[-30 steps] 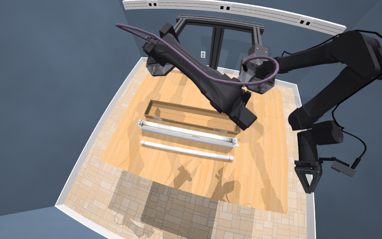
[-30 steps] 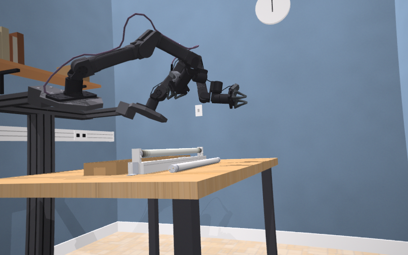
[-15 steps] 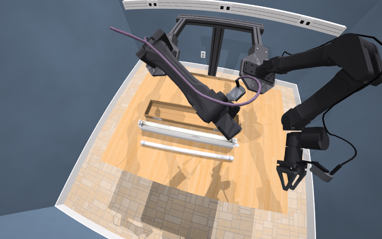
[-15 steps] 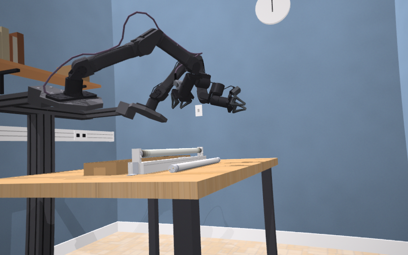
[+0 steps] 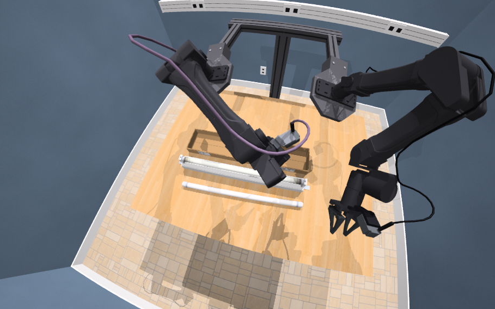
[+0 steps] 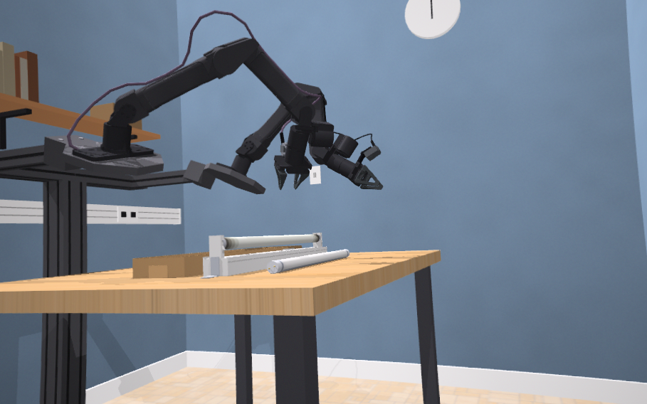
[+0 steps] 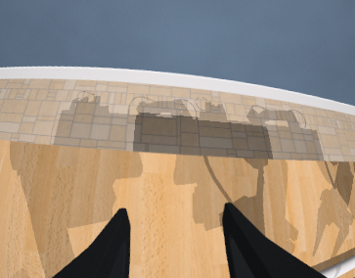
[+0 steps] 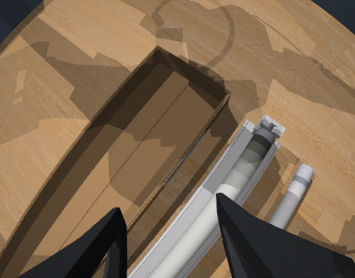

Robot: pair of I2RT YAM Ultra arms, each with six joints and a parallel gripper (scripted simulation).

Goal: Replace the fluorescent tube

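Now: the old fluorescent tube 160 mm to the right of my right hand, 160 mm below it and 40 mm ahead of it. The rest, counted from my right hand: light fixture: 180 mm below, 160 mm to the right, 40 mm ahead; LED tube: 220 mm below, 140 mm to the right, 140 mm ahead; brown carton: 210 mm below, 160 mm to the right, 90 mm behind.
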